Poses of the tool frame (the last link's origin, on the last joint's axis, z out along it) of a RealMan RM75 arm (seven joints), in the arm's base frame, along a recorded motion.
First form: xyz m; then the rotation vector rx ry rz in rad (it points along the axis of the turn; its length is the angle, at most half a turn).
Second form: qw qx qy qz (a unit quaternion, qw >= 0); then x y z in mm. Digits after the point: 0 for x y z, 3 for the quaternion.
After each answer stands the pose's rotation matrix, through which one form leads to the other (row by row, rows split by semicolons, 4 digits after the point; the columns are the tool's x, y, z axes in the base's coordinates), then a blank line. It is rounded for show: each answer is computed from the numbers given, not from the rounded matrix.
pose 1, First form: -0.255 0.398 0.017 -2.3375 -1.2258 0.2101
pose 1, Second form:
0.244 -0.856 -0.449 0.077 -255 398 17
0.5851 0.7310 -0.3512; 0.8062 -0.4775 0.3494; 0.0877 -0.4875 -0.8687

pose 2, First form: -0.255 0.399 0.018 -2.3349 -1.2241 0.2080
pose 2, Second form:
0.246 -0.856 -0.449 0.076 -255 399 18
0.5858 0.7304 -0.3512; 0.8054 -0.4764 0.3526; 0.0902 -0.4894 -0.8674

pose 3, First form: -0.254 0.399 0.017 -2.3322 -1.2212 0.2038
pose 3, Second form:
0.248 -0.856 -0.448 0.075 -254 399 17
0.5873 0.7297 -0.3502; 0.8039 -0.4755 0.3573; 0.0942 -0.4913 -0.8659

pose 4, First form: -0.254 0.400 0.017 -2.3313 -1.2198 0.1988
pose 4, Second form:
0.249 -0.856 -0.448 0.073 -254 400 17
0.5884 0.7300 -0.3477; 0.8026 -0.4752 0.3605; 0.0979 -0.4912 -0.8655

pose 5, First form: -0.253 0.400 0.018 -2.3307 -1.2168 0.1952
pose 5, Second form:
0.250 -0.856 -0.447 0.072 -253 400 18
0.5903 0.7292 -0.3461; 0.8009 -0.4757 0.3637; 0.1006 -0.4919 -0.8648

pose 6, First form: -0.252 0.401 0.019 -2.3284 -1.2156 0.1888
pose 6, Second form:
0.251 -0.856 -0.447 0.069 -252 401 19
0.5911 0.7298 -0.3434; 0.7996 -0.4744 0.3682; 0.1058 -0.4923 -0.8640

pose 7, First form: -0.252 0.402 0.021 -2.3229 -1.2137 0.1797
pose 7, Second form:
0.254 -0.855 -0.447 0.066 -252 402 21
0.5920 0.7305 -0.3405; 0.7978 -0.4712 0.3761; 0.1142 -0.4943 -0.8617

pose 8, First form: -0.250 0.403 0.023 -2.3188 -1.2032 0.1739
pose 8, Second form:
0.259 -0.856 -0.444 0.064 -250 403 23
0.5977 0.7263 -0.3395; 0.7927 -0.4720 0.3857; 0.1199 -0.4997 -0.8579

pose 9, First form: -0.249 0.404 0.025 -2.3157 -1.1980 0.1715
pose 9, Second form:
0.261 -0.855 -0.443 0.063 -249 404 25
0.6002 0.7241 -0.3397; 0.7903 -0.4717 0.3910; 0.1229 -0.5031 -0.8554

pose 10, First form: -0.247 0.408 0.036 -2.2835 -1.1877 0.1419
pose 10, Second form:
0.278 -0.851 -0.443 0.053 -247 408 36
0.6027 0.7237 -0.3362; 0.7825 -0.4535 0.4266; 0.1562 -0.5202 -0.8397

